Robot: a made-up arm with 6 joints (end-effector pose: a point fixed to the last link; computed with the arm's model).
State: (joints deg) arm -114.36 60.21 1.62 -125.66 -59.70 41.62
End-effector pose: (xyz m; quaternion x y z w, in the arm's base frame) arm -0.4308 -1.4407 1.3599 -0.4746 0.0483 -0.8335 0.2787
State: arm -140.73 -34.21 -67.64 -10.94 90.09 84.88
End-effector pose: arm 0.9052 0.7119 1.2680 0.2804 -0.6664 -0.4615 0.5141
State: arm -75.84 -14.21 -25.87 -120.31 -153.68 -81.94
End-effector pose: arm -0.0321 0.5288 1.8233 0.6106 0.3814 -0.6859 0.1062
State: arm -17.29 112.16 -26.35 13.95 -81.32 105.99
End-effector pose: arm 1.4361 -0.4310 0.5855 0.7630 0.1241 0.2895 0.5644
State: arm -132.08 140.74 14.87 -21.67 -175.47 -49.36
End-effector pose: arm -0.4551 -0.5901 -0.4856 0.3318 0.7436 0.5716 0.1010
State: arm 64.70 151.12 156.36 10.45 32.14 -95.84
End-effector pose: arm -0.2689 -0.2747 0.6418 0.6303 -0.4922 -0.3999 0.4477
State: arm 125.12 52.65 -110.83 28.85 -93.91 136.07
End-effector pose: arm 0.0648 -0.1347 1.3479 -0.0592 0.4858 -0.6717 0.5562
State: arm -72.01 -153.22 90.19 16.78 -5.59 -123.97
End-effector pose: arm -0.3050 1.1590 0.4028 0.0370 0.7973 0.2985 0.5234
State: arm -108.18 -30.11 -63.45 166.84 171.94 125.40
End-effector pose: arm 0.3535 0.8443 1.2007 0.0418 -0.0546 0.9960 0.0570
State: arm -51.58 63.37 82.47 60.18 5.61 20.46
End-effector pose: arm 0.8045 -0.9033 0.1303 -0.6551 -0.4717 0.5633 0.1760
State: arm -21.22 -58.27 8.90 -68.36 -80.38 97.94
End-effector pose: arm -1.1349 0.6740 1.5082 -0.1200 -0.7122 0.1159 0.6818
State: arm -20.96 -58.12 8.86 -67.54 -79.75 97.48
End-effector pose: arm -1.1394 0.6677 1.5108 -0.1124 -0.7137 0.1242 0.6801
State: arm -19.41 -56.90 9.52 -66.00 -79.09 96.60
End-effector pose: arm -1.1390 0.6279 1.5447 -0.0905 -0.7083 0.1438 0.6852
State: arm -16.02 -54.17 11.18 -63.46 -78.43 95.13
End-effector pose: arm -1.1238 0.5415 1.6207 -0.0481 -0.6915 0.1792 0.6981
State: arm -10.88 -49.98 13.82 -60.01 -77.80 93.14
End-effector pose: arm -1.0765 0.4165 1.7317 0.0143 -0.6600 0.2291 0.7153
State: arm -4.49 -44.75 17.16 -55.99 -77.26 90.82
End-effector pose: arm -0.9832 0.2782 1.8571 0.0900 -0.6126 0.2880 0.7305
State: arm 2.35 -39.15 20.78 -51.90 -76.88 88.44
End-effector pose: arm -0.8481 0.1599 1.9724 0.1676 -0.5527 0.3471 0.7389
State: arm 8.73 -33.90 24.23 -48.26 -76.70 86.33
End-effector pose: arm -0.6961 0.0845 2.0602 0.2354 -0.4883 0.3978 0.7402
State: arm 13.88 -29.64 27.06 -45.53 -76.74 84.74
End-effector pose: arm -0.5613 0.0521 2.1152 0.2851 -0.4310 0.4349 0.7374
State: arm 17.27 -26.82 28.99 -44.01 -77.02 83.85
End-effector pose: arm -0.4687 0.0462 2.1428 0.3129 -0.3911 0.4573 0.7348
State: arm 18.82 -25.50 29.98 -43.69 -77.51 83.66
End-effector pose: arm -0.4240 0.0494 2.1523 0.3210 -0.3722 0.4670 0.7351
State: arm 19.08 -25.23 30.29 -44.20 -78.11 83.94
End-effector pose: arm -0.4133 0.0531 2.1526 0.3164 -0.3689 0.4681 0.7380
